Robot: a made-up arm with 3 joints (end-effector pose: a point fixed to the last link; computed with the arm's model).
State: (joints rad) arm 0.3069 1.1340 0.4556
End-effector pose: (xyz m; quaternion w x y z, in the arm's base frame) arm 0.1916 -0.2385 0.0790 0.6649 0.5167 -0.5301 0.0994
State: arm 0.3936 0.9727 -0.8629
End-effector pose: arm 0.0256 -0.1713 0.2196 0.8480 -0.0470 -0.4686 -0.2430
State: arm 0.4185 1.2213 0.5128
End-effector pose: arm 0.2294 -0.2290 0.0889 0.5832 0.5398 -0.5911 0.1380
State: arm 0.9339 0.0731 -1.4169
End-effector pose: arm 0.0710 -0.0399 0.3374 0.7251 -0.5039 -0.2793 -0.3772
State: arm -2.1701 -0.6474 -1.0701
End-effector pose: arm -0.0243 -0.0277 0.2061 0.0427 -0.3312 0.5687 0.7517
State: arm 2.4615 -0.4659 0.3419
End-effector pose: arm 0.0250 -0.2707 0.2425 0.4799 0.2058 -0.8310 -0.1920
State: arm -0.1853 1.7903 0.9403
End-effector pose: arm 0.2310 -0.1298 0.0099 0.3813 0.7584 -0.4985 0.1758
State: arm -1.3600 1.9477 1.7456
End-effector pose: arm -0.0288 -0.0398 -0.0115 0.2342 0.9459 -0.2093 -0.0811
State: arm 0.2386 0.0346 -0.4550
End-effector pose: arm 0.0784 -0.1915 0.3156 0.9721 -0.1949 -0.1173 -0.0573
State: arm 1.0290 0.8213 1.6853
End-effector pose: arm 0.3861 -0.1556 0.2477 0.2195 0.6519 -0.5079 0.5186
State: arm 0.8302 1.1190 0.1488
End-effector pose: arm 0.2027 -0.2506 0.1501 0.5683 0.3834 -0.7265 0.0475
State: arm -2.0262 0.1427 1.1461
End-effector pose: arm -0.0760 -0.3565 0.2825 0.5404 0.2301 0.7592 -0.2803
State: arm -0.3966 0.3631 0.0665
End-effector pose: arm 0.0646 -0.2724 0.2128 0.9907 0.1220 0.0568 0.0173
